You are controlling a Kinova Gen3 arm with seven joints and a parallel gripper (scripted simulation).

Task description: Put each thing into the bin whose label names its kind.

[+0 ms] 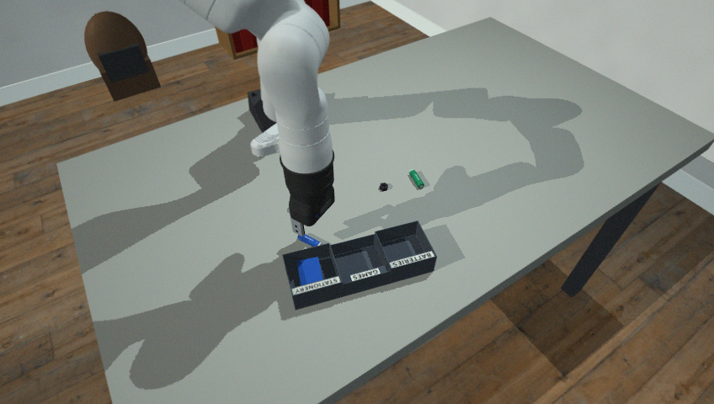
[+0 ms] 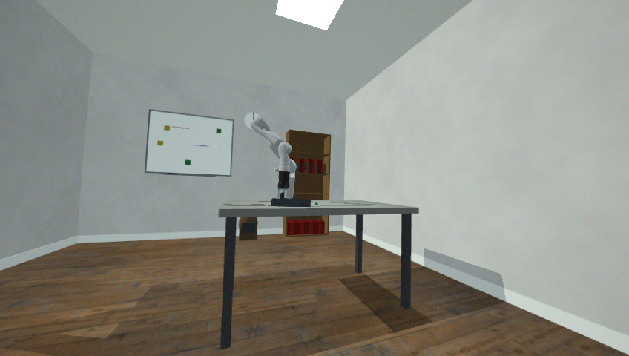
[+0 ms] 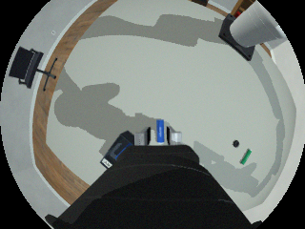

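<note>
Now: hand 6 cm above the blue battery. Round my hand: blue block (7 cm ahead, 4 cm to the right, 4 cm below); then black piece (21 cm to the left, 6 cm below, 1 cm behind); then small white thing (7 cm ahead, 5 cm below, 4 cm to the right).
</note>
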